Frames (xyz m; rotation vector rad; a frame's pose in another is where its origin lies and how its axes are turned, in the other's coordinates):
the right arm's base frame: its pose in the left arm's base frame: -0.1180 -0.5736 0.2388 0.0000 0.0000 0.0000
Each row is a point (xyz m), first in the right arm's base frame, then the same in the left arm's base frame.
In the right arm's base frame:
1: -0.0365 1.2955 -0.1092
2: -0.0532 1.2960 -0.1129
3: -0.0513 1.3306 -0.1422
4: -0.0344 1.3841 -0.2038
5: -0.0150 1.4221 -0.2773
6: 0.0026 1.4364 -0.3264
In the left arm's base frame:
1: -0.1545 0.7219 0.1296
2: -0.1712 0.7224 0.1259
3: -0.1693 0.7570 0.0966
4: -0.1524 0.8105 0.0350
5: -0.1330 0.8485 -0.0385
6: -0.1154 0.8628 -0.0876

